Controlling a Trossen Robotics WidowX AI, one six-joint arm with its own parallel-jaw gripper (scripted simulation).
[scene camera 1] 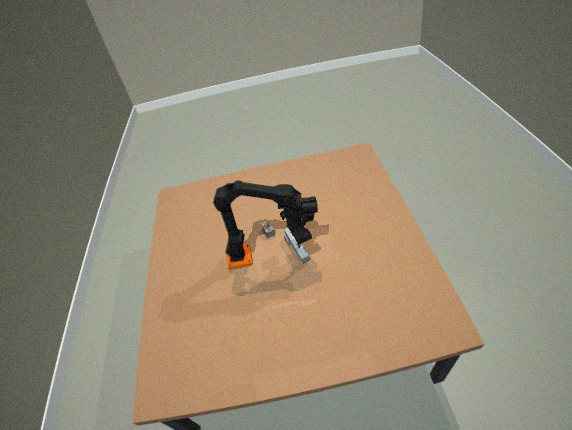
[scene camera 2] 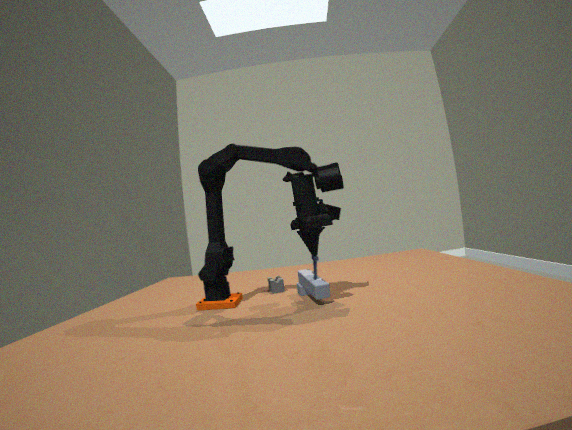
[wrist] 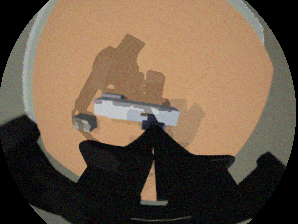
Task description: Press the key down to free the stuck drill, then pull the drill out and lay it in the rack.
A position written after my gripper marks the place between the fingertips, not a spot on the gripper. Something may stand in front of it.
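Scene camera 2 gives me a sight of my gripper (scene camera 2: 314, 255). In the wrist view I can see it as well, my gripper (wrist: 154, 127).
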